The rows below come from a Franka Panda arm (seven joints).
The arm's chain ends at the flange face. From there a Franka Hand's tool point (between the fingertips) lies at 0.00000 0.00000 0.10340 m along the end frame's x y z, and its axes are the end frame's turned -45 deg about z.
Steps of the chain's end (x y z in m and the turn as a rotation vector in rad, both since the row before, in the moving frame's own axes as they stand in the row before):
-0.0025, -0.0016, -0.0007, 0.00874, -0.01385, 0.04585
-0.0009, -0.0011, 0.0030, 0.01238, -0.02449, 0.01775
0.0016, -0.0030, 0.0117, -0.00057, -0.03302, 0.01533
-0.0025, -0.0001, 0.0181, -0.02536, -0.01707, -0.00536
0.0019, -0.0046, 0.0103, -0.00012, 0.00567, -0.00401
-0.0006, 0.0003, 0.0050, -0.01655, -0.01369, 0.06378
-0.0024, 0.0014, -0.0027, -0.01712, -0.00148, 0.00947
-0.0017, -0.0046, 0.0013, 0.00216, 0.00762, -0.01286
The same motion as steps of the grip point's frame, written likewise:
-0.0010, -0.0046, -0.0007, 0.01597, -0.00361, 0.04585
-0.0007, -0.0041, 0.0030, 0.02607, -0.00856, 0.01775
0.0008, -0.0034, 0.0116, 0.02295, -0.02375, 0.01533
-0.0048, -0.0012, 0.0181, -0.00586, -0.03000, -0.00536
0.0050, -0.0015, 0.0103, -0.00409, 0.00392, -0.00401
-0.0029, -0.0001, 0.0050, -0.00202, -0.02138, 0.06378
-0.0041, 0.0004, -0.0027, -0.01106, -0.01315, 0.00947
0.0028, -0.0041, 0.0013, -0.00386, 0.00692, -0.01286

